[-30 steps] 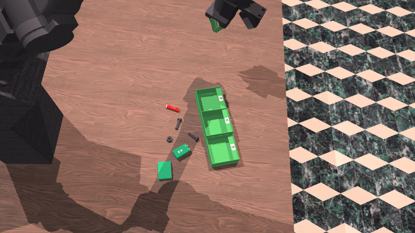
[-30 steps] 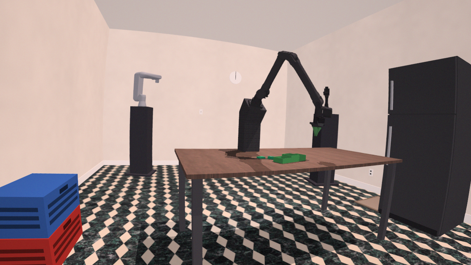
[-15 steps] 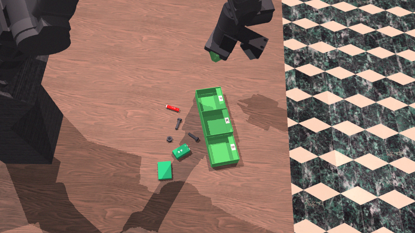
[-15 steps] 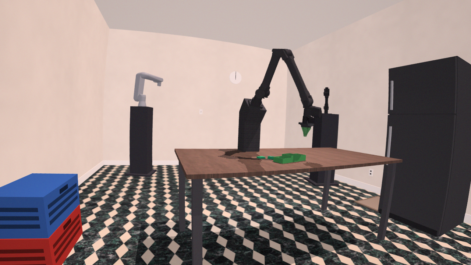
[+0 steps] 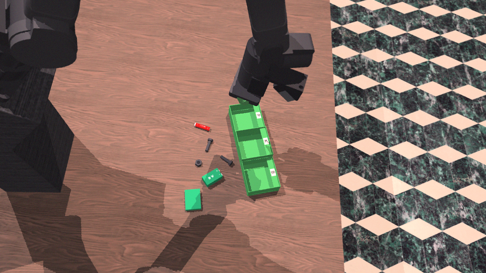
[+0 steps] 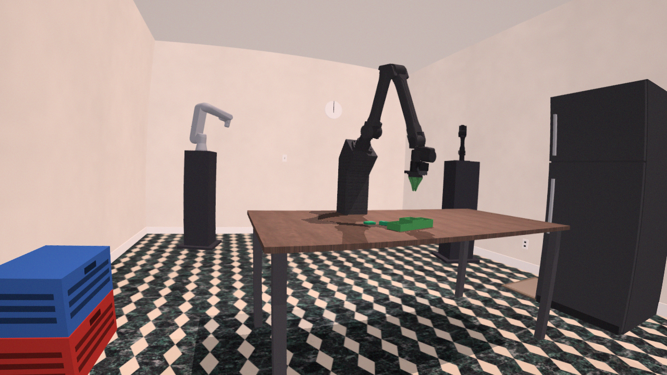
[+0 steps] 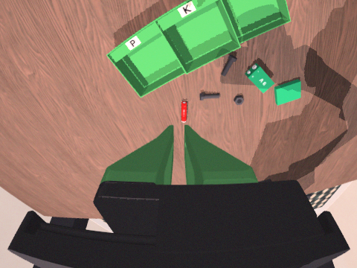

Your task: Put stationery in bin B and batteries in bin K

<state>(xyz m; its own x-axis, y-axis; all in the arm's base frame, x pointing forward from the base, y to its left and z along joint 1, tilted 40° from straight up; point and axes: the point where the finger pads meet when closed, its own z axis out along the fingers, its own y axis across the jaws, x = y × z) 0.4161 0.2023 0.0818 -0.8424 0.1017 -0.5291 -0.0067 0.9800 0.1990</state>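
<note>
My hand is 160 mm above the joined green bins, 50 mm short of it and 20 mm to the left of it. Round my hand: red cylindrical battery 180 mm below, 100 mm behind, 10 mm to the right; green 9V battery 180 mm below, 130 mm to the right, 20 mm behind; black nut 180 mm below, 110 mm to the right, 70 mm behind.
</note>
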